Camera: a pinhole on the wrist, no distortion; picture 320 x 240 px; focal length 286.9 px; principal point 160.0 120.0 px. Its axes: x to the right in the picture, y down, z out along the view. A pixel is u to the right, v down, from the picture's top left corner.
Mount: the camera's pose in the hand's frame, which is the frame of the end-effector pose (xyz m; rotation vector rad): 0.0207 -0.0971 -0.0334 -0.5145 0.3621 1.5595
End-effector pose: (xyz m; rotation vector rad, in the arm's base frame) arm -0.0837 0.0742 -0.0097 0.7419 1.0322 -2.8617
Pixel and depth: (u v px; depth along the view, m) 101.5 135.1 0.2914
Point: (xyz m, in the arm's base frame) -0.1663 -0.0800 0.1606
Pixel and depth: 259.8 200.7 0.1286
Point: -0.0781 0.0357 0.0315
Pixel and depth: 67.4 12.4 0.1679
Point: -0.2125 0.0379 0.0872
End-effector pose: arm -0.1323 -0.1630 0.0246 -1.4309 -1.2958 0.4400
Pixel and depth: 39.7 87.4 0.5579
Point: -0.5895 0.1229 -0.1522
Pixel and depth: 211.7 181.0 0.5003
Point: -0.3440 -0.0805 -0.3407
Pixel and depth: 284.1 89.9 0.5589
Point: -0.2003 0.0816 -0.4225
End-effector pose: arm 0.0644 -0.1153 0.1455 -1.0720 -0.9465 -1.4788
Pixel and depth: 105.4 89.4 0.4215
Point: 0.1739 0.2176 0.2765
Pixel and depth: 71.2 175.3 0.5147
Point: 0.1736 0.3678 0.1618
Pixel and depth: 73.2 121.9 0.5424
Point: 0.1881 0.3711 0.2604
